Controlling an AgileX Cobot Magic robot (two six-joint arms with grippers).
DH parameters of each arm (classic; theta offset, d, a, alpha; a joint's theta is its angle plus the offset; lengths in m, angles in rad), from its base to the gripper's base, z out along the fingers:
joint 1: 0 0.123 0 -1.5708
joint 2: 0.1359 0 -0.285 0
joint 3: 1.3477 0 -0.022 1.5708
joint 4: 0 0.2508 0 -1.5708
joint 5: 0 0 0.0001 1.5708
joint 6: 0 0.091 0 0
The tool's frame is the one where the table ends.
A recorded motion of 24 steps. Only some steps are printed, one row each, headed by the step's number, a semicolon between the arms.
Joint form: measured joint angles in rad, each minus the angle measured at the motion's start. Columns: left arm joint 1, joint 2, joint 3, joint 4, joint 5, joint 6; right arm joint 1, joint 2, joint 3, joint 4, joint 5, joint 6.
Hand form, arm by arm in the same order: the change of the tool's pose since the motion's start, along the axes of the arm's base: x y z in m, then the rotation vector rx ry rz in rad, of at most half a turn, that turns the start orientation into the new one. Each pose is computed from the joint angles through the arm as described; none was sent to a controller.
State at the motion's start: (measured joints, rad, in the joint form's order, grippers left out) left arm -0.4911 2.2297 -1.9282 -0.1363 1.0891 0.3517; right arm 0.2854 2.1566 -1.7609 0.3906 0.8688 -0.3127
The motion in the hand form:
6: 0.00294 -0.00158 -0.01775 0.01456 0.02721 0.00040; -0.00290 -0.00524 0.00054 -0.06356 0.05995 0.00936
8: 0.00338 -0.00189 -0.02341 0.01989 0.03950 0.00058; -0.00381 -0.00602 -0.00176 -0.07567 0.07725 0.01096
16: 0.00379 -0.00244 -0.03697 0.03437 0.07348 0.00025; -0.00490 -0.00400 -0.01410 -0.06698 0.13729 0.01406
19: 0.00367 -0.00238 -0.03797 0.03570 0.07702 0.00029; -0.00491 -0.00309 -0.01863 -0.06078 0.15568 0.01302
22: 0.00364 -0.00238 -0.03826 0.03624 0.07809 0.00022; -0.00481 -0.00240 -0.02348 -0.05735 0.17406 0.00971
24: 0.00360 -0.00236 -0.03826 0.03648 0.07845 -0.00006; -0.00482 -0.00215 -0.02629 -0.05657 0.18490 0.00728
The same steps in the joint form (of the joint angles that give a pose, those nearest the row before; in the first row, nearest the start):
6: 0.0000 0.0377 -0.0006 -0.0003 -0.0062 0.0005; -0.0022 0.0047 -0.0251 -0.0728 0.0892 0.0443
8: 0.0000 0.0493 -0.0004 -0.0014 -0.0047 0.0004; -0.0021 0.0084 -0.0253 -0.0836 0.1047 0.0512
16: 0.0000 0.0772 -0.0004 -0.0044 0.0043 0.0003; -0.0018 0.0350 -0.0260 -0.0613 0.1351 0.0536
19: 0.0001 0.0789 0.0002 -0.0049 0.0057 0.0003; -0.0017 0.0452 -0.0264 -0.0507 0.1413 0.0544
22: 0.0001 0.0795 0.0001 -0.0049 0.0064 0.0002; -0.0016 0.0561 -0.0270 -0.0439 0.1469 0.0584
24: 0.0001 0.0795 0.0001 -0.0048 0.0068 0.0005; -0.0016 0.0622 -0.0270 -0.0414 0.1503 0.0617

